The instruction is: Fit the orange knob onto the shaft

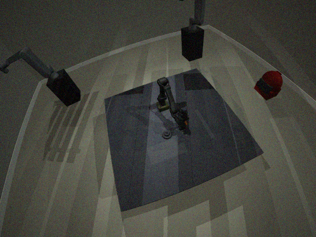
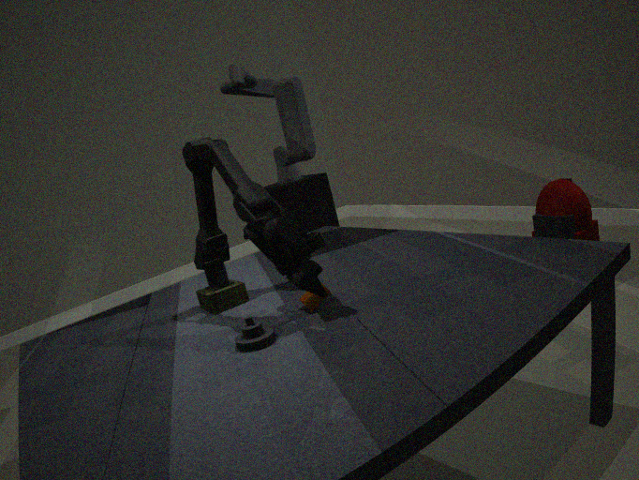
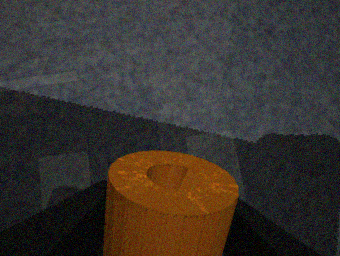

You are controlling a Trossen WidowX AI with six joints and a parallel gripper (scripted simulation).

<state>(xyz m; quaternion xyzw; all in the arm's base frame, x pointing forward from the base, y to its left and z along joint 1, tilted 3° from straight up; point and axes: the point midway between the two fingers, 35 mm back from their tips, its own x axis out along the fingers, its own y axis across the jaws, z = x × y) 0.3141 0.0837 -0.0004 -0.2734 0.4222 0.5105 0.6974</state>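
Right now the pedestal is 2 cm ahead of my gripper tip and 20 cm to the right of it. From my gripper tip the other things lie so: orange knob (1 cm behind, 2 cm to the right).
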